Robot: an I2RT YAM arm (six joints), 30 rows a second.
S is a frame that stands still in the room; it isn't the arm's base.
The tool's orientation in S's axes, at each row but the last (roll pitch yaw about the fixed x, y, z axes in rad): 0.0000 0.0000 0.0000; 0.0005 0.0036 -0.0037; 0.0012 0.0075 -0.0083; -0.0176 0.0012 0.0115; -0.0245 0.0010 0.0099; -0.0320 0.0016 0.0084
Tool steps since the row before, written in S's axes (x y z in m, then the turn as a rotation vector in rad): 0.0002 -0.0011 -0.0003 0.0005 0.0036 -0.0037; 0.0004 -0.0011 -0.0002 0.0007 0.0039 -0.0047; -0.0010 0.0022 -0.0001 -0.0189 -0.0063 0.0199; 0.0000 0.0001 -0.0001 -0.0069 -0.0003 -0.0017; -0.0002 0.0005 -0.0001 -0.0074 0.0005 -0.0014; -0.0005 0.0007 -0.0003 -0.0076 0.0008 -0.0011
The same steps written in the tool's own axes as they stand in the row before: 0.0002 -0.0011 -0.0003 0.0005 0.0036 -0.0037; 0.0004 -0.0011 -0.0002 0.0007 0.0039 -0.0047; -0.0010 0.0022 -0.0001 -0.0190 -0.0064 0.0198; 0.0000 0.0001 -0.0001 -0.0069 -0.0002 -0.0017; -0.0002 0.0005 -0.0001 -0.0074 0.0006 -0.0014; -0.0005 0.0007 -0.0003 -0.0076 0.0009 -0.0011
